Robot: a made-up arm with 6 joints.
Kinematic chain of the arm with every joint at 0, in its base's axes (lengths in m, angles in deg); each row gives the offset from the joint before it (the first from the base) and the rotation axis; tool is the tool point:
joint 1: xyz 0 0 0.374 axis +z
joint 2: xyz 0 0 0 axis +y
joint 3: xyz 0 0 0.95 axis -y
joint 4: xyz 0 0 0 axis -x
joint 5: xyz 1.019 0 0 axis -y
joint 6: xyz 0 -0.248 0 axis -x
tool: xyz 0 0 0
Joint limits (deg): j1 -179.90..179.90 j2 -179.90..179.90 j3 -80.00..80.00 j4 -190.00..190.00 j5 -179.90..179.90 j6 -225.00..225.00
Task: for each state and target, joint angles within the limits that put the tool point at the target. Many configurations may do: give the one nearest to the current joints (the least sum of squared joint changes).
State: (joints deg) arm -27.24 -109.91 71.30 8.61 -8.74 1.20
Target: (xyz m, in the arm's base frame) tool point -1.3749 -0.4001 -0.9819
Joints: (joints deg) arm 6.36 -140.67 74.86 8.23 -8.74 1.20
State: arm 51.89 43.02 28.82 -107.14 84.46 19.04
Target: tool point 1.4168 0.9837 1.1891
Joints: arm 32.49 46.54 68.58 -106.10 84.46 19.04
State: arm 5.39 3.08 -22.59 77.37 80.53 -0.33
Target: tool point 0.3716 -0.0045 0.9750
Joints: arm 6.85 -45.46 -62.46 78.65 80.53 -0.33
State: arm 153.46 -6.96 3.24 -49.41 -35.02 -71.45
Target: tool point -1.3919 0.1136 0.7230
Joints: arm 179.90 29.36 14.29 -63.37 -35.02 -71.45
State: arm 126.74 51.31 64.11 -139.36 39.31 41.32
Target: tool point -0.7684 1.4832 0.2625
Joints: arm 111.56 59.26 34.09 -133.12 39.31 41.32
